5 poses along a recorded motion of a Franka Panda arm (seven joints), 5.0 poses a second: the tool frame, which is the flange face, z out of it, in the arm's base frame.
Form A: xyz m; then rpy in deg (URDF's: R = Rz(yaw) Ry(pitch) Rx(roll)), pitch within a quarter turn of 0, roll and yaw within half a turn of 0.
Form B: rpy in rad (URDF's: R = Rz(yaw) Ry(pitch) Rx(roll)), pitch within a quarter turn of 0, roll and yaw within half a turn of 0; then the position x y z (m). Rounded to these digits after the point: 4 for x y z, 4 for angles.
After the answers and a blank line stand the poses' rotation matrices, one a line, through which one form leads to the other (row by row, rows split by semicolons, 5 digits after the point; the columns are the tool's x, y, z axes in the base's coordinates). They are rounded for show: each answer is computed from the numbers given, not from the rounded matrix.
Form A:
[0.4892 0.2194 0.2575 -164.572 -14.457 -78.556]
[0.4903 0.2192 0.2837 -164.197 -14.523 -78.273]
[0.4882 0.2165 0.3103 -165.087 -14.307 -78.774]
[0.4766 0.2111 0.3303 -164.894 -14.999 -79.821]
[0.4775 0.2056 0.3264 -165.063 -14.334 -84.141]
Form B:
[-2.8723 -0.2523 -1.3711 0.4892 0.2194 0.2575]
[-2.8658 -0.2535 -1.3661 0.4903 0.2192 0.2837]
[-2.8813 -0.2497 -1.3749 0.4882 0.2165 0.3103]
[-2.8779 -0.2618 -1.3931 0.4766 0.2111 0.3303]
[-2.8809 -0.2502 -1.4685 0.4775 0.2056 0.3264]

0.19213 -0.93162 0.30849; -0.94908 -0.25635 -0.18309; 0.24965 -0.25760 -0.93344
0.19675 -0.92824 0.31569; -0.94784 -0.26243 -0.18090; 0.25077 -0.26363 -0.93146
0.18864 -0.93545 0.29892; -0.95045 -0.25050 -0.18412; 0.24712 -0.24937 -0.93635
0.17070 -0.93833 0.30066; -0.95073 -0.23700 -0.19987; 0.25880 -0.25173 -0.93255
0.09890 -0.95465 0.28083; -0.96381 -0.16211 -0.21165; 0.24757 -0.24973 -0.93613

